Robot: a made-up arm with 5 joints.
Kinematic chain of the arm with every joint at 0, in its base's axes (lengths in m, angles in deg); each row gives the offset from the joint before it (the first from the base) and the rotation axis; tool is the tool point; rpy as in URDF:
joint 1: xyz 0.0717 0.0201 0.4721 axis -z
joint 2: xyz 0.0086 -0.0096 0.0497 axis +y
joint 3: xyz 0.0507 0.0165 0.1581 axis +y
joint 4: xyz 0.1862 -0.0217 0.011 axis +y
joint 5: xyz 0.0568 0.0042 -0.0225 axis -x
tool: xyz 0.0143 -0.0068 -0.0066 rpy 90 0 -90
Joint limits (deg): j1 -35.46..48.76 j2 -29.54..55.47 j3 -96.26..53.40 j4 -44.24..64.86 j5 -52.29..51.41
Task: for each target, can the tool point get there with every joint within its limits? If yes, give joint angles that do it. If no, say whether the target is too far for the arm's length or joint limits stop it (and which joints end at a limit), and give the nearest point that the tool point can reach.
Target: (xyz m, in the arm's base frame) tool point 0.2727 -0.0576 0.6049
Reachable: yes | joints 15.83 -15.33 21.39 55.55 33.83
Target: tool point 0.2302 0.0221 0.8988
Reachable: yes | joints -7.67 -15.28 -46.60 8.10 18.91
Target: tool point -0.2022 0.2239 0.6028
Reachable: no: joint limits stop it (at a limit: joint 2, joint 3, joint 4, joint 5) | nearest point -0.0971 0.1457 0.8622 | short by 0.291 m
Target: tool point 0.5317 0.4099 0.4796
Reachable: no: too far | nearest point 0.4246 0.2598 0.5158 | short by 0.188 m
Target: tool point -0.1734 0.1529 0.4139
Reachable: no: joint limits stop it (at a limit: joint 1, joint 2, joint 3, joint 5) | nearest point 0.1100 0.0357 0.3976 | short by 0.307 m
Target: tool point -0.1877 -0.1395 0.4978
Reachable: no: joint limits stop it (at a limit: joint 1, joint 2, joint 3, joint 4) | nearest point 0.0862 -0.0261 0.4077 | short by 0.310 m
